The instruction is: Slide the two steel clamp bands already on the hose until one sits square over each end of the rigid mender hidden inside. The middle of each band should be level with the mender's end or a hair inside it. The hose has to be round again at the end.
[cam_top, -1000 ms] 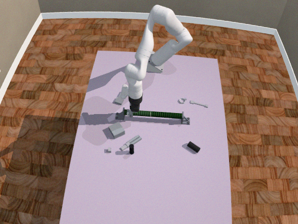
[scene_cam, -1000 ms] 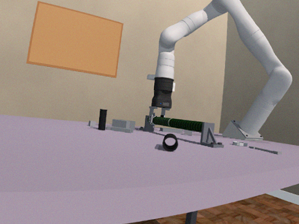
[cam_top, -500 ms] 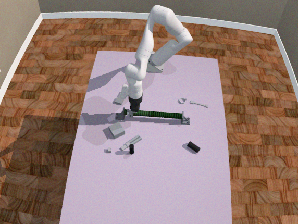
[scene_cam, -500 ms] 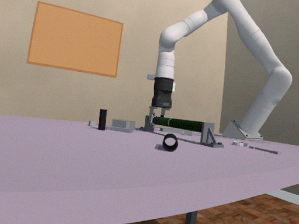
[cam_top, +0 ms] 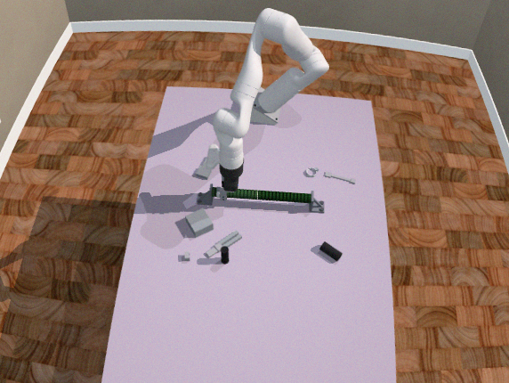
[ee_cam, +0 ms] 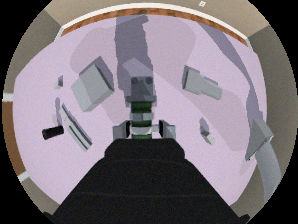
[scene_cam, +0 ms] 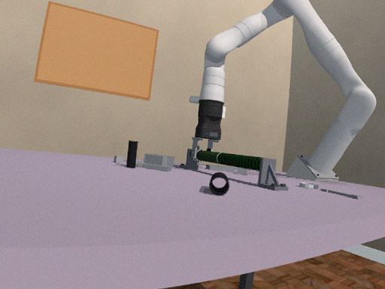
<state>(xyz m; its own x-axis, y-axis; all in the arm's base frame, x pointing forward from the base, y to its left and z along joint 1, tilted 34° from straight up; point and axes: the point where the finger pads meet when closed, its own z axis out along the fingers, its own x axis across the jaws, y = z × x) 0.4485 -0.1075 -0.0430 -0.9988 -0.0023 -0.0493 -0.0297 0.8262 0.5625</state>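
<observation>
The grey block lies 110 mm ahead of my hand, 70 mm to the right of it and 40 mm below it. From my hand the other things lie so: black cylinder 240 mm ahead, 30 mm to the left, 20 mm below; then flat wrench 410 mm to the left, 140 mm behind, 50 mm below.
</observation>
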